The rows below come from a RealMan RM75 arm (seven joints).
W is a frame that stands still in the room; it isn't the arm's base.
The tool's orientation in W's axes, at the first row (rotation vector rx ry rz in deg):
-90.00 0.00 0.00
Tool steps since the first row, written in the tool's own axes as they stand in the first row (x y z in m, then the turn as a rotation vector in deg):
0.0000 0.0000 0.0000 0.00 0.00 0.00
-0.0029 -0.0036 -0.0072 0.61 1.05 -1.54
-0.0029 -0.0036 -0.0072 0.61 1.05 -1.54
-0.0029 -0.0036 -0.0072 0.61 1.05 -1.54
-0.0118 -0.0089 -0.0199 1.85 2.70 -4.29
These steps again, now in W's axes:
0.0000 0.0000 0.0000 0.00 0.00 0.00
-0.0029 -0.0072 0.0036 0.61 -1.54 -1.05
-0.0029 -0.0072 0.0036 0.61 -1.54 -1.05
-0.0029 -0.0072 0.0036 0.61 -1.54 -1.05
-0.0118 -0.0199 0.0089 1.85 -4.29 -2.70

